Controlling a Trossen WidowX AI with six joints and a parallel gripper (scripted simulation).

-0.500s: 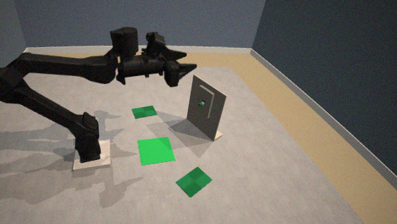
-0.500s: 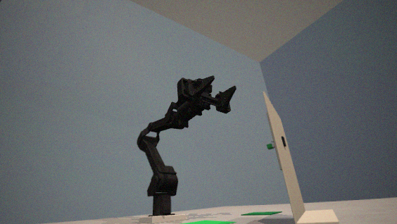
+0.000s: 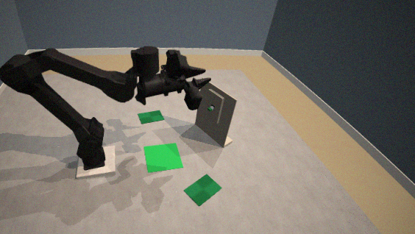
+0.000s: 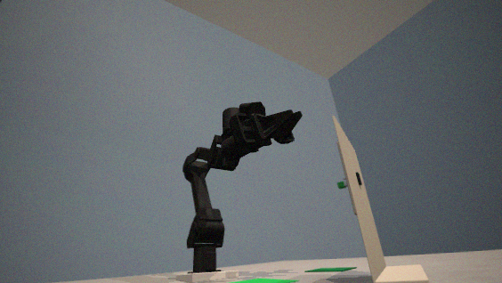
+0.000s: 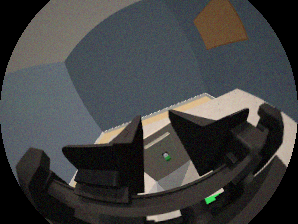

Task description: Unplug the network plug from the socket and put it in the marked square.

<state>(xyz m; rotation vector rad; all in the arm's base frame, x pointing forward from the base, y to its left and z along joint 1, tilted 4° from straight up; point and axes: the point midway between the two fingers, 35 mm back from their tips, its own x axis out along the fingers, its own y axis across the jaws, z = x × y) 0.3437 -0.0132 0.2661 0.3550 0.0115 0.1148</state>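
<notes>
Now: the network plug 60 mm ahead of my gripper tip, 30 mm to the left of it and 150 mm below it. From my gripper tip the other things lie so: green marked square: 140 mm behind, 30 mm to the right, 300 mm below; upright panel: 80 mm ahead, 30 mm to the left, 200 mm below.
</notes>
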